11 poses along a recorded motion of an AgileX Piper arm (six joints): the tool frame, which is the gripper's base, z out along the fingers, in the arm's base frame.
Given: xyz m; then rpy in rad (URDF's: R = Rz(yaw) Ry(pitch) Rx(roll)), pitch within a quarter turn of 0, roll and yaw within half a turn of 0.
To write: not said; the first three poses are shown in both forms.
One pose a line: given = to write
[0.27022 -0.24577 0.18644 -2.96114 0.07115 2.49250] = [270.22 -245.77 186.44 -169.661 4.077 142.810]
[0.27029 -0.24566 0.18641 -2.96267 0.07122 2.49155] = [270.29 -245.66 186.41 -169.748 4.081 142.755]
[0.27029 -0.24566 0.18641 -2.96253 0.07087 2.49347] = [270.29 -245.66 186.41 -169.740 4.061 142.865]
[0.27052 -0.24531 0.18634 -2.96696 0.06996 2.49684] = [270.52 -245.31 186.34 -169.994 4.008 143.058]
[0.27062 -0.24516 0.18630 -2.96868 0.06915 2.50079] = [270.62 -245.16 186.30 -170.093 3.962 143.285]
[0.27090 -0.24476 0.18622 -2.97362 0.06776 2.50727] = [270.90 -244.76 186.22 -170.376 3.882 143.656]
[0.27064 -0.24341 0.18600 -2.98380 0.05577 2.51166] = [270.64 -243.41 186.00 -170.959 3.195 143.908]
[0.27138 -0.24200 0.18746 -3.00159 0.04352 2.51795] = [271.38 -242.00 187.46 -171.978 2.494 144.268]
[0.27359 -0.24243 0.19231 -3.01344 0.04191 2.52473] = [273.59 -242.43 192.31 -172.657 2.401 144.656]
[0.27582 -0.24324 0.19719 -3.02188 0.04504 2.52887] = [275.82 -243.24 197.19 -173.141 2.581 144.894]
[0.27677 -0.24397 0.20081 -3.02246 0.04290 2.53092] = [276.77 -243.97 200.81 -173.174 2.458 145.011]
